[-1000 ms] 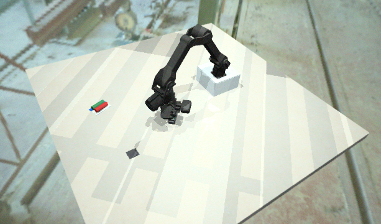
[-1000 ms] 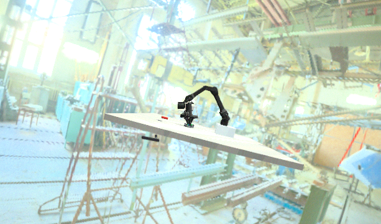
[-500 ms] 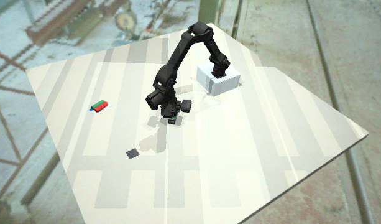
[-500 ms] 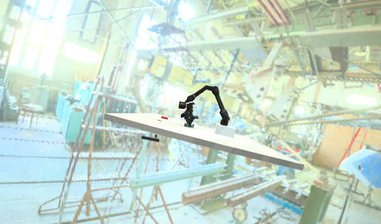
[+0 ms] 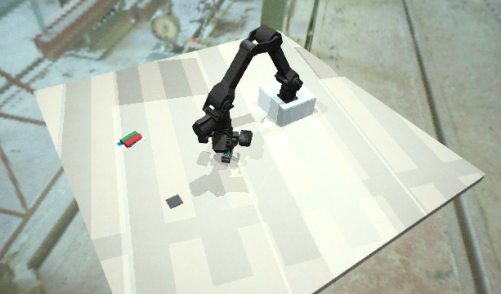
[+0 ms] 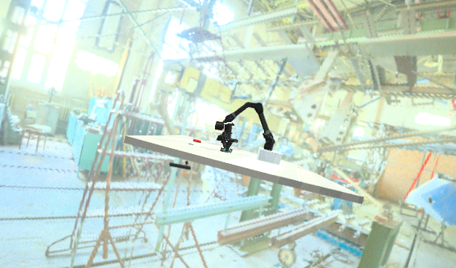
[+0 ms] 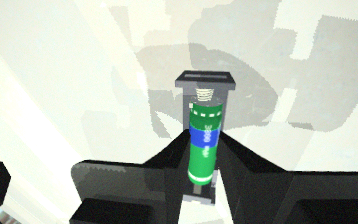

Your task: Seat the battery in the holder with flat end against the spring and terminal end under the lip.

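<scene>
My gripper tip is 10 mm below the green battery. Round my gripper tip: dark square (260 mm ahead, 100 mm to the left, 10 mm below); then white card (270 mm ahead, 240 mm to the right).
</scene>
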